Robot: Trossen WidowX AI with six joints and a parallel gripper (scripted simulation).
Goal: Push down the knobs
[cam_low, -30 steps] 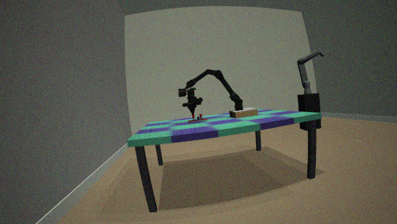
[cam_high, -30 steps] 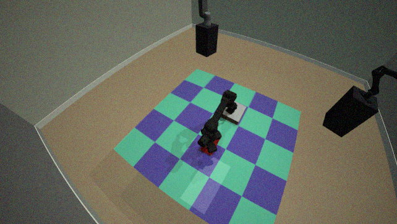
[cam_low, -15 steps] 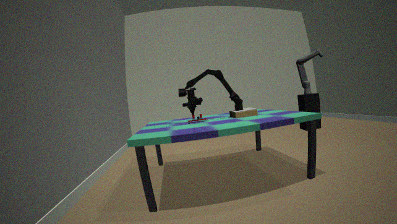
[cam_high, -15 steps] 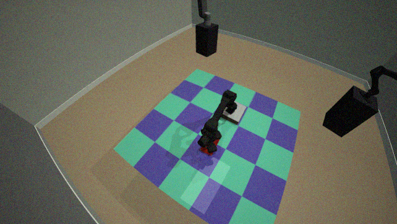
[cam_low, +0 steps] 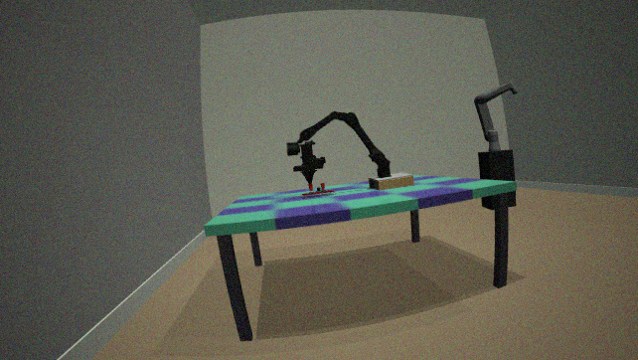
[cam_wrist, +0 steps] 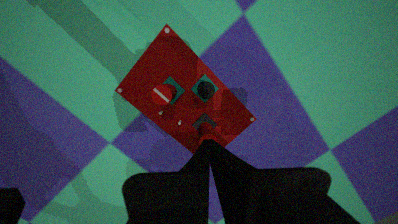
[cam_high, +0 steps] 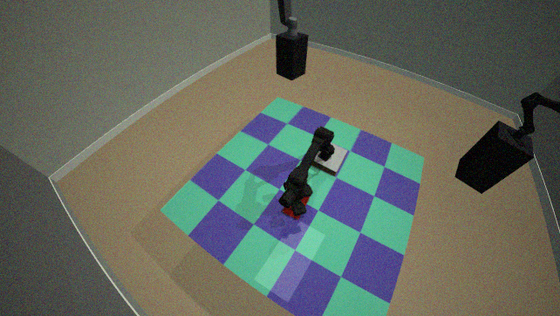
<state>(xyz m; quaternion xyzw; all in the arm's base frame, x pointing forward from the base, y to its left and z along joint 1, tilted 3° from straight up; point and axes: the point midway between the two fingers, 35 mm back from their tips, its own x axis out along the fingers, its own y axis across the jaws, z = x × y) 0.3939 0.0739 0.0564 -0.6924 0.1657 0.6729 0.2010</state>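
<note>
Right now my gripper tip is 10 mm above the red knob.
</note>
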